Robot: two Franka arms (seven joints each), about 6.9 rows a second.
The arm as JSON. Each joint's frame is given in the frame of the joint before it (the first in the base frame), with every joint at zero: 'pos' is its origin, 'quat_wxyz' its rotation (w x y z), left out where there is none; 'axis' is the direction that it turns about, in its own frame. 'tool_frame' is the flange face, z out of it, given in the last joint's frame.
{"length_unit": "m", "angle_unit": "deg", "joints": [
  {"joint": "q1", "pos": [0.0, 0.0, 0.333], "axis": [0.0, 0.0, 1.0]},
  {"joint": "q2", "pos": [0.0, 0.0, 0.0], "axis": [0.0, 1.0, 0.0]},
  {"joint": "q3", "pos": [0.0, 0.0, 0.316], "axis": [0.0, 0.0, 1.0]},
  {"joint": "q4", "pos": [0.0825, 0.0, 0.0], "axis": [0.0, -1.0, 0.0]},
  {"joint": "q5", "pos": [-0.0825, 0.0, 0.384], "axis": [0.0, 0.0, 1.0]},
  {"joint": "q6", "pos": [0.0, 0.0, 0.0], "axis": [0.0, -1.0, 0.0]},
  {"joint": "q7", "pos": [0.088, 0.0, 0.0], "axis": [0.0, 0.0, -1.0]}
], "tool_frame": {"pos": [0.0, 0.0, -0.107], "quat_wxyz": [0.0, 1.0, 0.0, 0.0]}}
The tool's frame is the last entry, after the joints.
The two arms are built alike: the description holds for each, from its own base.
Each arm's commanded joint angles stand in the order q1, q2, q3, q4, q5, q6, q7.
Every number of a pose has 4 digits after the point.
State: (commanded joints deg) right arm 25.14 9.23 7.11 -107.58 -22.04 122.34 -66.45; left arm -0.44 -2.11 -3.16 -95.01 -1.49 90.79 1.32
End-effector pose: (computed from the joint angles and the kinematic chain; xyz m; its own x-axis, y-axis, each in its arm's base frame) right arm 0.5272 0.3098 0.4373 -0.2982 0.9174 -0.2637 0.9170 0.3520 0.1876; left arm 0.5412 -0.0373 0.6046 0.9957 -0.0852 -0.0363 -0.0844 -0.9961 0.0248
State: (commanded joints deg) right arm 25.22 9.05 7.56 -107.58 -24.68 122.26 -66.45; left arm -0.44 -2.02 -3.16 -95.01 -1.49 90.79 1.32
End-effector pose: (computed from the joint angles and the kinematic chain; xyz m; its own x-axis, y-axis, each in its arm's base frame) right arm 0.5254 0.3129 0.4398 -0.3181 0.8990 -0.3009 0.9016 0.3850 0.1971; left arm 0.5417 -0.0373 0.6038 0.9956 -0.0852 -0.0379 -0.0843 -0.9961 0.0249
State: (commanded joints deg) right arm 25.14 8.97 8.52 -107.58 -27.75 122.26 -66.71; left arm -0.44 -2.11 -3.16 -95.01 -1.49 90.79 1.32
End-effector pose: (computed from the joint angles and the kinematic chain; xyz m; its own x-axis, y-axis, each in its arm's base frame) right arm 0.5221 0.3190 0.4417 -0.3481 0.8722 -0.3435 0.8788 0.4312 0.2044; left arm 0.5412 -0.0373 0.6046 0.9957 -0.0852 -0.0363 -0.0844 -0.9961 0.0248
